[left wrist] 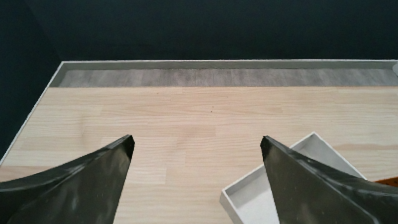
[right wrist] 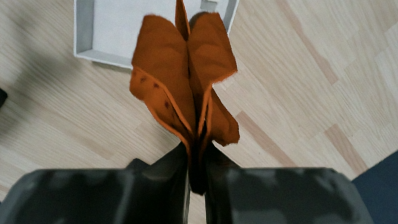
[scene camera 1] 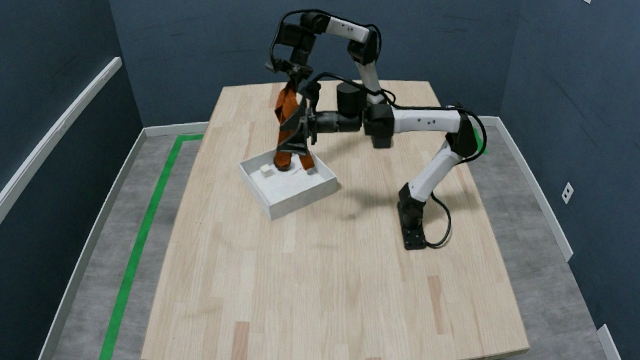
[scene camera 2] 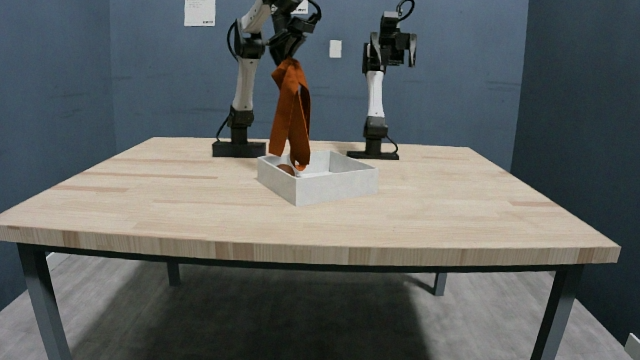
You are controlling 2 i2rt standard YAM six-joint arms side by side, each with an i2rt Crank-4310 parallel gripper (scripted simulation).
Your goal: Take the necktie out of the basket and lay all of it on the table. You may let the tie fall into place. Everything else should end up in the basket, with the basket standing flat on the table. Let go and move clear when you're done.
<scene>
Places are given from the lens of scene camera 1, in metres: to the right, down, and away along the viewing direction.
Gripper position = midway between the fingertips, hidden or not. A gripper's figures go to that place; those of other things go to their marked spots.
my left gripper (scene camera 1: pixel 277 138): -0.11, -0.10, 1.02
my right gripper (scene camera 1: pixel 296 91): -0.08, -0.29, 1.28
white basket (scene camera 1: pixel 286 191): -0.12, 0.04, 1.39
orange-brown necktie (scene camera 1: pixel 286 104): -0.11, -0.24, 1.24
</scene>
